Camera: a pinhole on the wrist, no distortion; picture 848 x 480 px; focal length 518.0 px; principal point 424.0 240.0 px. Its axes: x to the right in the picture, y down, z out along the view. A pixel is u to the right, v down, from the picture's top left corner.
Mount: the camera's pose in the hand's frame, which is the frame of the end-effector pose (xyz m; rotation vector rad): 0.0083 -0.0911 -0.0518 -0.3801 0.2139 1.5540
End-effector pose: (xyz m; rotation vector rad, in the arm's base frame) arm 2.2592 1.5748 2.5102 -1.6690 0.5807 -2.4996
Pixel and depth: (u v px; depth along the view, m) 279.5 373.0 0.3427
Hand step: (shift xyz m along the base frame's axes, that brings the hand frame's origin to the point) 0.3180 0.0061 0.0155
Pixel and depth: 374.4 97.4 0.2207
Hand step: 0.1358 -0.0306 0.1051
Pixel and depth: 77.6 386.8 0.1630
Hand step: 0.1629 0.1031 0.0430
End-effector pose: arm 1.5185 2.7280 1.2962 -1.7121 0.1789 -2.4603
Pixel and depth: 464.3 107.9 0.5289
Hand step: 0.3849 -0.1668 0.2061
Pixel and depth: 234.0 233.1 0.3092
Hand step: 0.2626 0.0800 0.0902
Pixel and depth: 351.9 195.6 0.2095
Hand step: 0.1416 0.0364 0.0641
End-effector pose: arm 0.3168 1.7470 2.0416 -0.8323 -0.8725 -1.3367
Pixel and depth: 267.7 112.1 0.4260
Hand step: -0.0688 0.3237 0.2397
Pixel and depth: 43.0 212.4 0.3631
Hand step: -0.2246 0.3365 0.1617
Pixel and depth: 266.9 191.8 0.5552
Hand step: -0.0685 0.4691 0.2373
